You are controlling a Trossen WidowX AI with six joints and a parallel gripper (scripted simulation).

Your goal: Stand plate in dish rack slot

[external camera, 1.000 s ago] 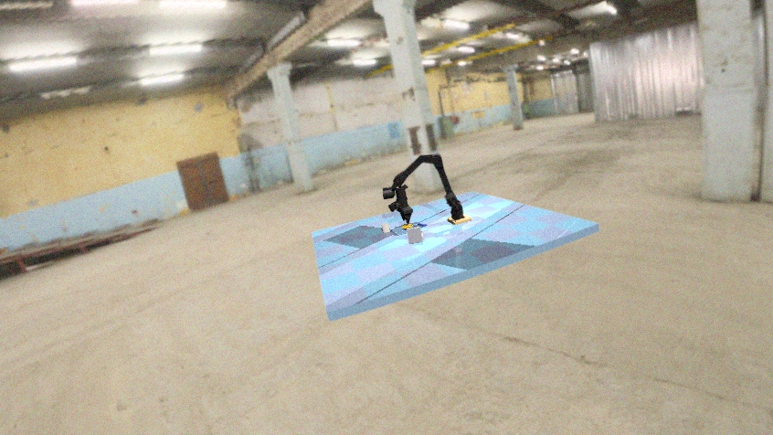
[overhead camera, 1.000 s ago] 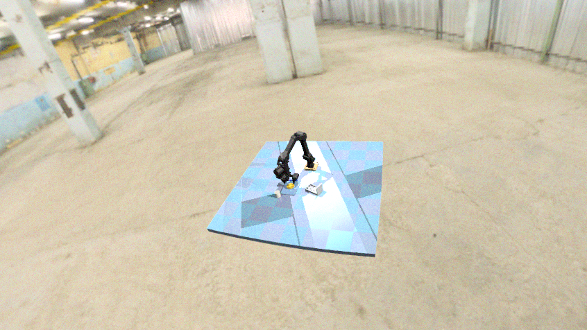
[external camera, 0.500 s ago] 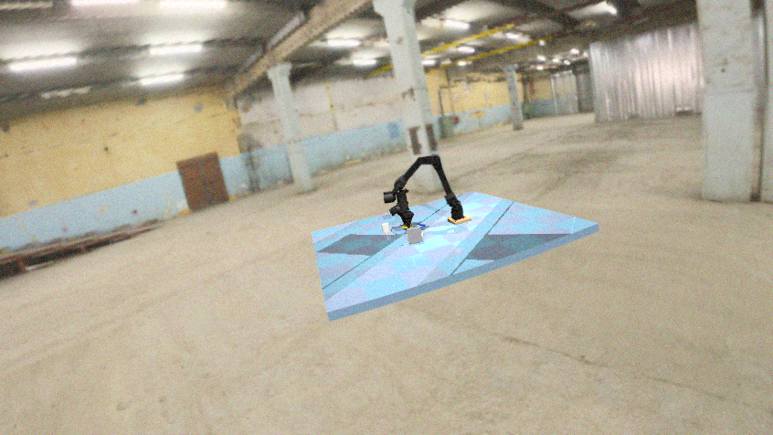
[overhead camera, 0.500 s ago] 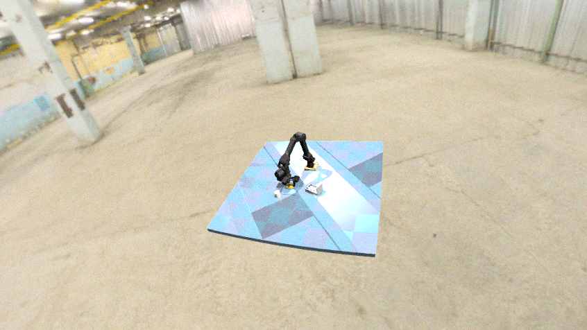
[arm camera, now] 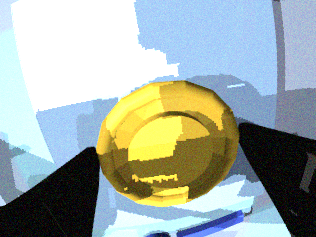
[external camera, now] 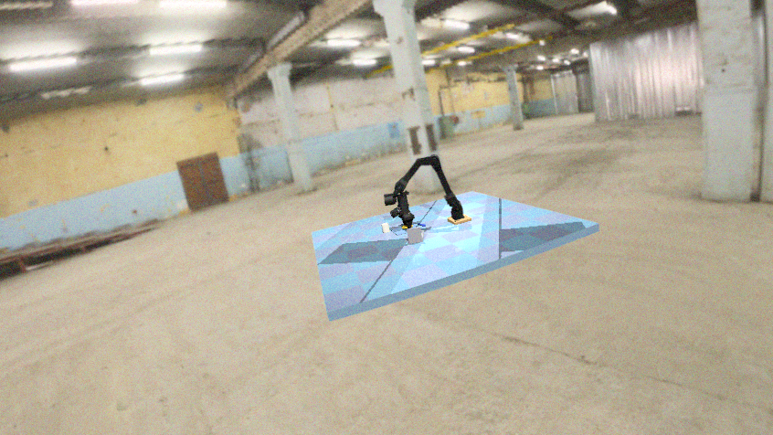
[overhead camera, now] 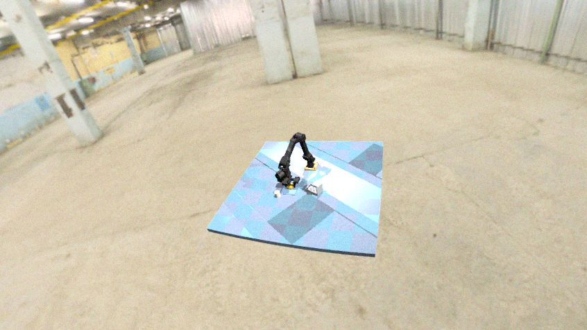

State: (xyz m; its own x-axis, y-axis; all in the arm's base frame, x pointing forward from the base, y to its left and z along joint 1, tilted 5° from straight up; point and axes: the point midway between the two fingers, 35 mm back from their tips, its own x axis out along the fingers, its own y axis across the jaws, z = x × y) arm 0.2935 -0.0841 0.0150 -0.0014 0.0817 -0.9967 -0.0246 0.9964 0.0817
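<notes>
Right now the dish rack is 1 cm ahead of my gripper tip, 21 cm to the left of it and 2 cm above it. From my gripper tip the other things lie so: plate: 1 cm above; white cup: 12 cm ahead, 6 cm to the right, 2 cm above; blue spoon: 9 cm behind, 1 cm to the right.
</notes>
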